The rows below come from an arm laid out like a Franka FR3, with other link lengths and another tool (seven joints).
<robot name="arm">
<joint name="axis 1" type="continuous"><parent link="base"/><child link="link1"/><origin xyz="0 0 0.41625"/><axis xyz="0 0 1"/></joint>
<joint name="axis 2" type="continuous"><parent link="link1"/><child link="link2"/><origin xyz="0 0 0"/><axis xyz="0 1 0"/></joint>
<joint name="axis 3" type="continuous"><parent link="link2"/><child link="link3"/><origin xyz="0 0 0.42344"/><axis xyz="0 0 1"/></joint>
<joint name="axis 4" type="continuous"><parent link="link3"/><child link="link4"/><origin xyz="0.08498 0 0"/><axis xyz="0 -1 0"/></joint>
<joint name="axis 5" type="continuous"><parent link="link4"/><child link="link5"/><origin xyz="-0.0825 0 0.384"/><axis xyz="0 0 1"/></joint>
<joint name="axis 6" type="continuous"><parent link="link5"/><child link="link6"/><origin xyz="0 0 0"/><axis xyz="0 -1 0"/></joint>
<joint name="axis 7" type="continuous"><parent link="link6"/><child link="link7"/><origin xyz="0.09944 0 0"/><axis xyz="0 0 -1"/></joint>
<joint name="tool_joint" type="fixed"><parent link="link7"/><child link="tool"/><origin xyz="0.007 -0.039 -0.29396" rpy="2.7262 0 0.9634"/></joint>
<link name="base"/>
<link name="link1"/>
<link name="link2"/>
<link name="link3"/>
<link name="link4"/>
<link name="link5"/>
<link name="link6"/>
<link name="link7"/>
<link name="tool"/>
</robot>
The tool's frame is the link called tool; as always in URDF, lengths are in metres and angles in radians. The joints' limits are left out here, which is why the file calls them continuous.
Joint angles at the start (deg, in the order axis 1, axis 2, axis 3, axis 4, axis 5, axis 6, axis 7): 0.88, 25.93, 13.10, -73.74, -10.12, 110.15, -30.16
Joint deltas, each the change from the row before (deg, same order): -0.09, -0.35, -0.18, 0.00, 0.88, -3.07, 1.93; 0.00, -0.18, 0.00, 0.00, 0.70, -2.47, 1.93; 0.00, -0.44, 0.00, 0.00, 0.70, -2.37, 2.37; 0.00, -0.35, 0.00, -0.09, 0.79, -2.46, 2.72; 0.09, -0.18, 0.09, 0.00, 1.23, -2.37, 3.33; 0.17, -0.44, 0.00, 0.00, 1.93, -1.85, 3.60; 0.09, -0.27, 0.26, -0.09, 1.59, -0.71, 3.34; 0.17, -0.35, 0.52, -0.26, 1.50, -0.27, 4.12; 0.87, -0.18, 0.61, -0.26, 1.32, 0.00, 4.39; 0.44, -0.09, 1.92, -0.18, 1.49, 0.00, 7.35; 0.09, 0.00, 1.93, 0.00, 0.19, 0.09, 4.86; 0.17, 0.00, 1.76, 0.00, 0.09, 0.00, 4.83
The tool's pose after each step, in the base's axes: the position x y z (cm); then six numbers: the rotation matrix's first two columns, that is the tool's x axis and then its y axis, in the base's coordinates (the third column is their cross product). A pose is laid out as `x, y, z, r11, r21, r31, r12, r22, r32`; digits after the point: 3 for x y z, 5 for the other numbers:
81.269, 9.811, 51.508, -0.12823, 0.99069, -0.04567, 0.83322, 0.13259, 0.53681
79.932, 9.675, 51.012, -0.09247, 0.99509, -0.03516, 0.85867, 0.09757, 0.50316
78.548, 9.549, 50.949, -0.04883, 0.99845, -0.02666, 0.87885, 0.05563, 0.47385
77.036, 9.454, 50.695, 0.00087, 0.99980, -0.01995, 0.89838, 0.00798, 0.43914
75.493, 9.792, 50.346, 0.05901, 0.99822, -0.00843, 0.91444, -0.05067, 0.40153
74.040, 10.544, 50.452, 0.12276, 0.99236, 0.01247, 0.92131, -0.11862, 0.37030
73.151, 11.490, 50.543, 0.17782, 0.98352, 0.03258, 0.91930, -0.17784, 0.35109
72.273, 12.806, 50.715, 0.23978, 0.96943, 0.05207, 0.91063, -0.24318, 0.33410
71.335, 15.035, 50.750, 0.29215, 0.95395, 0.06797, 0.90052, -0.29833, 0.31632
69.923, 18.118, 50.893, 0.37979, 0.92110, 0.08563, 0.87623, -0.38787, 0.28596
69.005, 20.235, 51.129, 0.42799, 0.89931, 0.08975, 0.85809, -0.43552, 0.27203
68.016, 22.194, 51.359, 0.47536, 0.87528, 0.08899, 0.83778, -0.48122, 0.25796

